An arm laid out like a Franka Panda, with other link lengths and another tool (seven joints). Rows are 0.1 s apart.
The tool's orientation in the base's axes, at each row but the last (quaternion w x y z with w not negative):
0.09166, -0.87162, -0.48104, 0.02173
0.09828, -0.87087, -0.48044, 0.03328
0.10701, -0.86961, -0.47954, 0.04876
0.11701, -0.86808, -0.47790, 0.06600
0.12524, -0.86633, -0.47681, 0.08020
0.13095, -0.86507, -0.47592, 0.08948
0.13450, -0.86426, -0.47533, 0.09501
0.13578, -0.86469, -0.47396, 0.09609
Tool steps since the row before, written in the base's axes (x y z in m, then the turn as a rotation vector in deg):
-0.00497, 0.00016, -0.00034, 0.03, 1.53, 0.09
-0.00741, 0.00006, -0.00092, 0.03, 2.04, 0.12
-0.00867, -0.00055, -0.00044, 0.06, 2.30, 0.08
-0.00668, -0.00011, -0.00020, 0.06, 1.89, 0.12
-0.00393, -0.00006, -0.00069, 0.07, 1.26, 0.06
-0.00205, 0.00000, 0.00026, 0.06, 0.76, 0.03
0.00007, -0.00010, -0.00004, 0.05, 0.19, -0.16
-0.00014, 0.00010, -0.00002, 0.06, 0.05, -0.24
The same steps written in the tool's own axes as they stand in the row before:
-0.00255, -0.00417, 0.00098, 1.31, -0.79, 0.12
-0.00396, -0.00600, 0.00204, 1.74, -1.06, 0.16
-0.00511, -0.00675, 0.00198, 1.98, -1.16, 0.23
-0.00366, -0.00533, 0.00169, 1.63, -0.96, 0.14
-0.00213, -0.00293, 0.00167, 1.10, -0.61, 0.10
-0.00110, -0.00172, 0.00033, 0.67, -0.35, 0.06
-0.00005, 0.00012, 0.00000, 0.19, -0.01, 0.16
0.00001, -0.00016, 0.00007, 0.08, 0.10, 0.22

